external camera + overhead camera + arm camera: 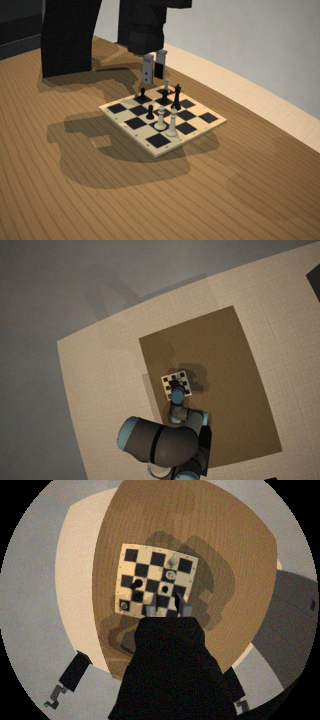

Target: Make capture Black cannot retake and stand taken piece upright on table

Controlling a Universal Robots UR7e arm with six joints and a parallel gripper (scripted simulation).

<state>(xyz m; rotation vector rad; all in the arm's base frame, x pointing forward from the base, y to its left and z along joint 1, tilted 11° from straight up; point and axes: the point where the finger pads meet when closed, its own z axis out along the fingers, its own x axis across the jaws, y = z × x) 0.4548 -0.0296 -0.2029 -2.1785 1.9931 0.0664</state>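
My gripper is now 4 cm short of the white queen, 1 cm to the left of it and 8 cm above it. Also, from my hand: white king 7 cm ahead, 1 cm to the right, 8 cm below; chessboard 4 cm to the left, 11 cm below; tall black piece 1 cm ahead, 8 cm to the left, 8 cm below.
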